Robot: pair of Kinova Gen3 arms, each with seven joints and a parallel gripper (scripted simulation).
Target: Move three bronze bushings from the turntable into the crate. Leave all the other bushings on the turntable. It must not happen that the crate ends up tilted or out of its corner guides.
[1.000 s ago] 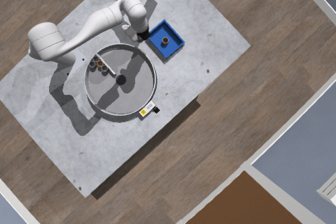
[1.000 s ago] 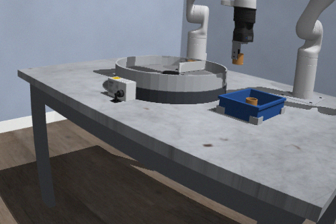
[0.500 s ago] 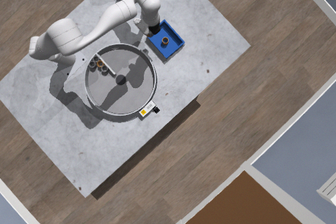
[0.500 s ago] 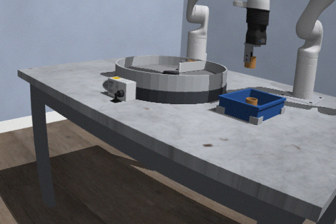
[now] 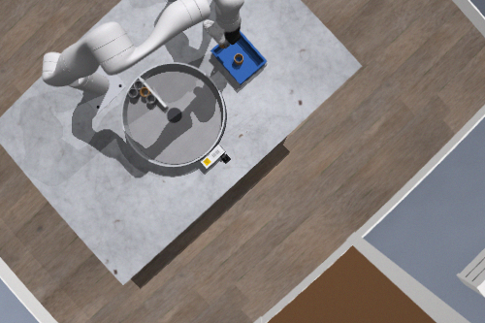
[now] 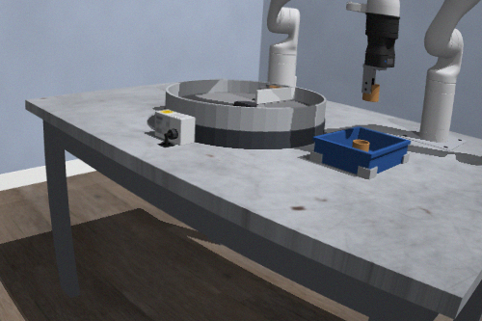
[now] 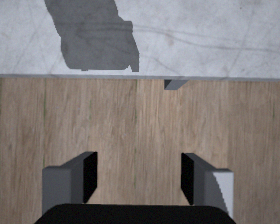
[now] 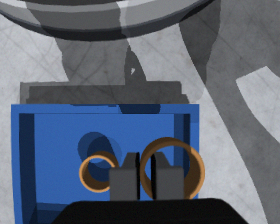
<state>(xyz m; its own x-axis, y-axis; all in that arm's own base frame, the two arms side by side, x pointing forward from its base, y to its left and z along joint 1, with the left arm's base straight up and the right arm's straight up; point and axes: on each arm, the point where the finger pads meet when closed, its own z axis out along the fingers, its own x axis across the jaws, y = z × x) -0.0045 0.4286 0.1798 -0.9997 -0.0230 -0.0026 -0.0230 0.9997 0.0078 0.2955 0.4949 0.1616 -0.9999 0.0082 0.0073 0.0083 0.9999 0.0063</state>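
Note:
My right hand is 40 mm short of the blue crate, 20 mm to the right of it and 140 mm above it. The rest, counted from my right hand: turntable (10 mm ahead, 340 mm to the right, 110 mm below).

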